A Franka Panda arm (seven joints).
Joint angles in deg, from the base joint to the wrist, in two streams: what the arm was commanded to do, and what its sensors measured. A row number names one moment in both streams.
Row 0, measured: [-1.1, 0.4, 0.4, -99.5, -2.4, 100.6, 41.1]
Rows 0 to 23, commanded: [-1.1, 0.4, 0.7, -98.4, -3.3, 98.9, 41.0]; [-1.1, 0.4, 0.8, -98.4, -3.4, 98.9, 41.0]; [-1.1, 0.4, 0.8, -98.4, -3.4, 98.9, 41.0]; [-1.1, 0.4, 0.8, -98.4, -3.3, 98.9, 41.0]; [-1.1, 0.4, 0.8, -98.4, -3.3, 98.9, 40.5]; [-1.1, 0.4, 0.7, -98.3, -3.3, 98.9, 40.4]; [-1.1, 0.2, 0.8, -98.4, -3.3, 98.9, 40.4]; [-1.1, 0.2, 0.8, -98.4, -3.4, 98.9, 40.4]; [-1.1, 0.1, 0.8, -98.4, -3.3, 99.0, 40.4]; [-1.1, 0.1, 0.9, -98.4, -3.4, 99.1, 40.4]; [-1.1, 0.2, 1.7, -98.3, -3.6, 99.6, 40.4]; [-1.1, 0.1, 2.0, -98.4, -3.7, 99.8, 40.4]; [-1.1, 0.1, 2.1, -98.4, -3.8, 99.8, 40.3]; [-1.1, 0.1, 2.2, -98.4, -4.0, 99.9, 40.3]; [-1.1, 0.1, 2.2, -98.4, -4.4, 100.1, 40.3]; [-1.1, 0.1, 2.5, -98.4, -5.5, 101.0, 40.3]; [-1.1, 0.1, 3.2, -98.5, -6.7, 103.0, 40.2]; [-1.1, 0.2, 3.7, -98.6, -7.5, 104.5, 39.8]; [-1.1, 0.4, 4.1, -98.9, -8.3, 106.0, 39.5]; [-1.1, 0.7, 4.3, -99.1, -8.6, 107.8, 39.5]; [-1.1, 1.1, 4.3, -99.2, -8.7, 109.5, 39.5]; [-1.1, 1.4, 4.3, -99.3, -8.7, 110.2, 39.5]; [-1.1, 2.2, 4.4, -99.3, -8.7, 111.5, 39.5]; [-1.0, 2.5, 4.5, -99.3, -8.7, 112.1, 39.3]
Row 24, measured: [-1.0, 0.8, 4.0, -99.2, -7.6, 108.3, 40.4]
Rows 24 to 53, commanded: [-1.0, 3.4, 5.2, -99.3, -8.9, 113.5, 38.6]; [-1.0, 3.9, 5.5, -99.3, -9.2, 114.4, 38.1]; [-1.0, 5.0, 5.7, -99.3, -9.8, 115.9, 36.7]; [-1.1, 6.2, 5.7, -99.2, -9.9, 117.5, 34.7]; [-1.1, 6.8, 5.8, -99.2, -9.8, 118.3, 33.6]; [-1.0, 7.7, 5.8, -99.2, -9.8, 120.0, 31.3]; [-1.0, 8.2, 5.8, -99.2, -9.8, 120.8, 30.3]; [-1.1, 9.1, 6.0, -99.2, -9.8, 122.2, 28.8]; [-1.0, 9.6, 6.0, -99.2, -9.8, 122.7, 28.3]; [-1.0, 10.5, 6.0, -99.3, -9.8, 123.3, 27.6]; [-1.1, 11.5, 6.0, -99.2, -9.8, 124.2, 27.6]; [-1.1, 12.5, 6.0, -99.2, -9.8, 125.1, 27.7]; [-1.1, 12.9, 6.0, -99.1, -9.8, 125.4, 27.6]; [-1.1, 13.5, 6.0, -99.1, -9.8, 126.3, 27.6]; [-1.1, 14.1, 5.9, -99.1, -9.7, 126.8, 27.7]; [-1.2, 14.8, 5.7, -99.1, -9.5, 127.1, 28.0]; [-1.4, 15.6, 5.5, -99.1, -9.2, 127.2, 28.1]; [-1.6, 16.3, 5.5, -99.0, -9.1, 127.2, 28.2]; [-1.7, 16.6, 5.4, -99.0, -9.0, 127.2, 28.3]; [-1.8, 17.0, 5.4, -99.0, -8.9, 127.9, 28.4]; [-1.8, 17.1, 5.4, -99.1, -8.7, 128.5, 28.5]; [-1.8, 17.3, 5.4, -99.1, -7.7, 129.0, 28.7]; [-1.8, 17.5, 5.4, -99.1, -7.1, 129.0, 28.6]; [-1.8, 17.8, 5.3, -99.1, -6.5, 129.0, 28.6]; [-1.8, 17.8, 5.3, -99.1, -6.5, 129.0, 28.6]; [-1.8, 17.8, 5.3, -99.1, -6.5, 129.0, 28.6]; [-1.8, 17.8, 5.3, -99.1, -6.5, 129.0, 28.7]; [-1.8, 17.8, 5.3, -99.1, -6.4, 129.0, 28.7]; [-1.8, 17.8, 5.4, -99.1, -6.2, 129.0, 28.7]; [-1.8, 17.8, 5.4, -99.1, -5.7, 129.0, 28.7]
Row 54, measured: [-1.6, 17.5, 5.3, -99.7, -7.0, 128.1, 28.5]
